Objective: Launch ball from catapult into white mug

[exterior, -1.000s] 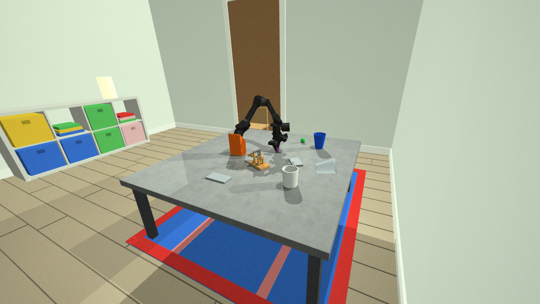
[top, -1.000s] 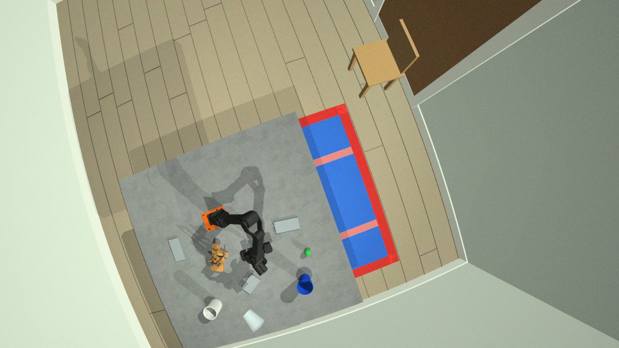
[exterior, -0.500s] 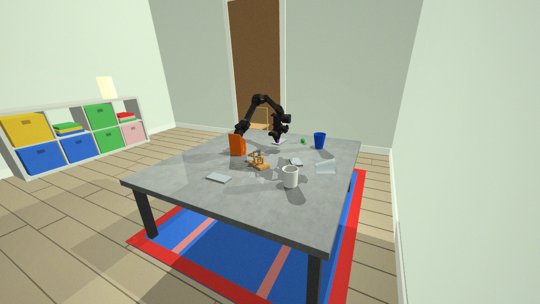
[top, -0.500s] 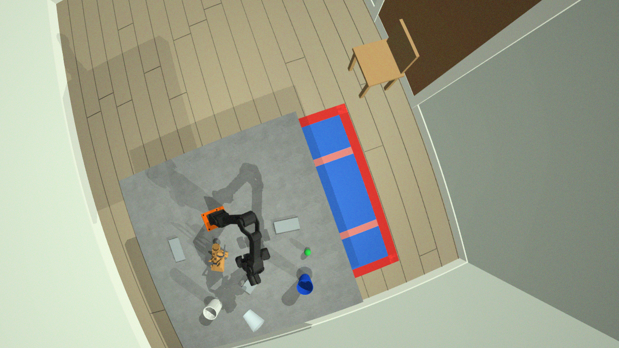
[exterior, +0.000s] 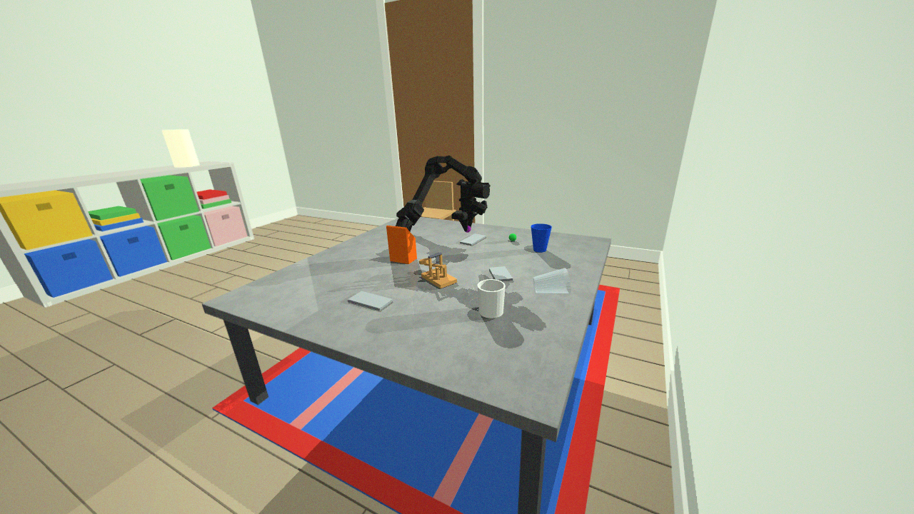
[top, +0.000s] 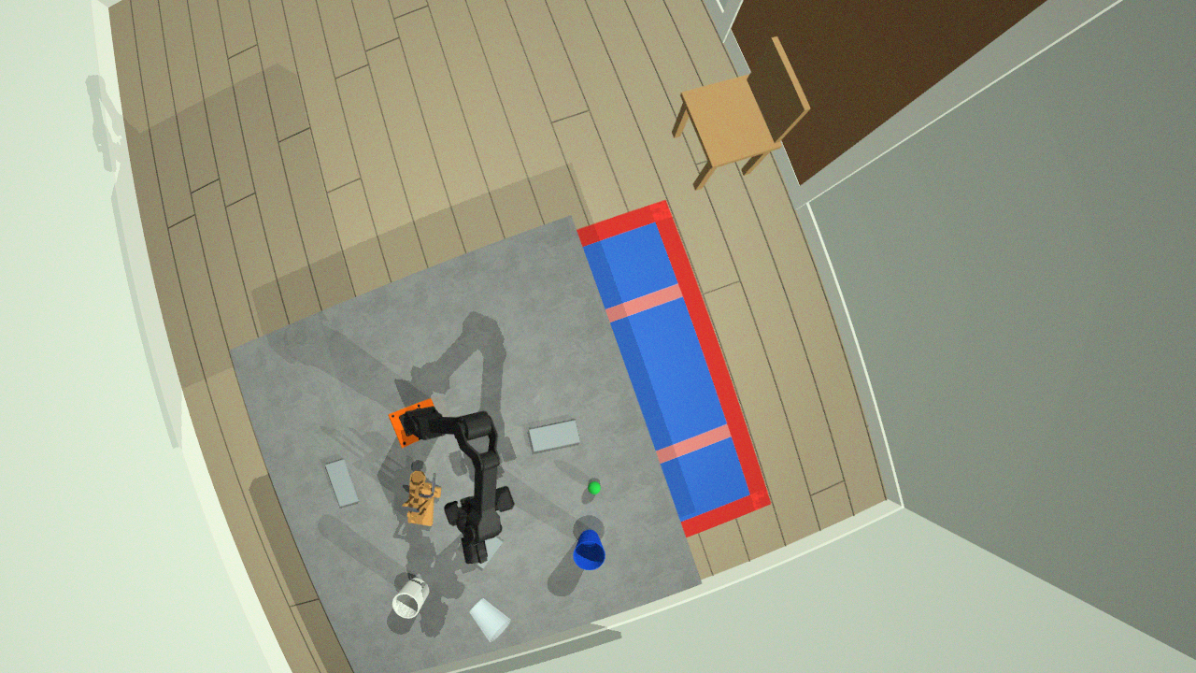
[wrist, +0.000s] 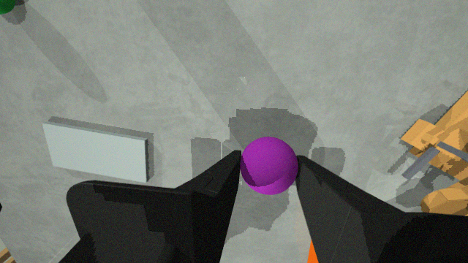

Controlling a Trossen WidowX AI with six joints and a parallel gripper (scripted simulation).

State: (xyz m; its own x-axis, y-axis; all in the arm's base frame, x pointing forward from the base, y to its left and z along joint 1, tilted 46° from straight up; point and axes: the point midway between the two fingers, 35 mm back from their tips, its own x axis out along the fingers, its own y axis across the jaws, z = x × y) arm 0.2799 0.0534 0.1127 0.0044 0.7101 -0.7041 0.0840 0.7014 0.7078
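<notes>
The wooden catapult is 5 cm behind my gripper tip, 23 cm to the right of it and 8 cm below it. From my gripper tip the other things lie so: green ball (13 cm ahead, 29 cm to the left, 11 cm below); then blue cup (29 cm ahead, 20 cm to the left, 10 cm below); then purple ball (1 cm above).
</notes>
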